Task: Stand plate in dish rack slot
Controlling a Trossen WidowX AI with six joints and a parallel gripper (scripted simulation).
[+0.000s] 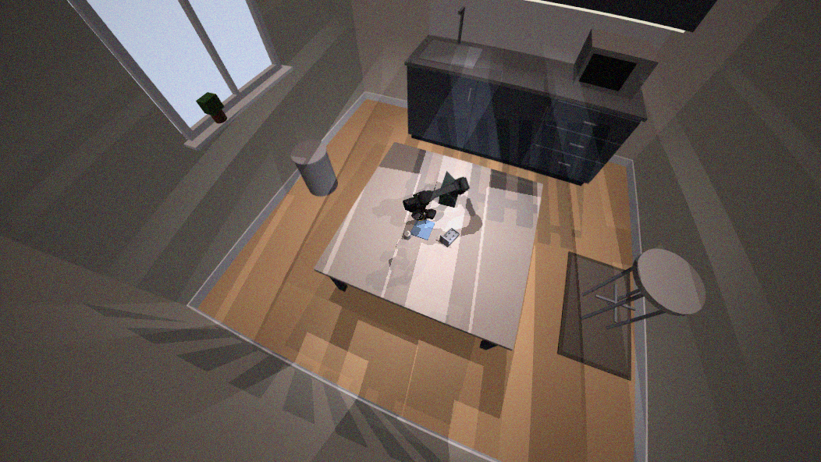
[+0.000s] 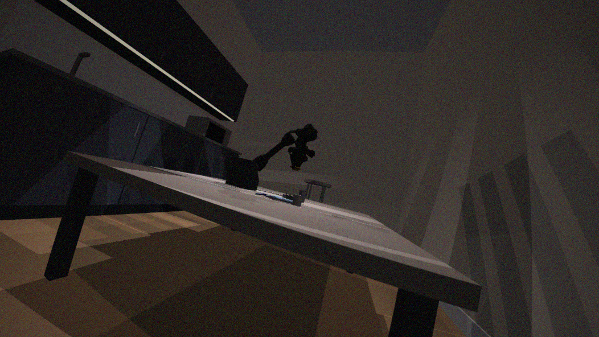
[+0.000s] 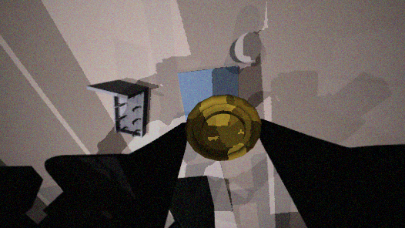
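My gripper tip is 200 mm to the right of the grey dish rack, 160 mm above it and 50 mm past it. From my gripper tip the other things lie so: blue utensil: 180 mm below, 130 mm behind, 50 mm to the right; then yellow plate: 10 mm above; then white cup: 150 mm below, 70 mm ahead, 50 mm to the right.
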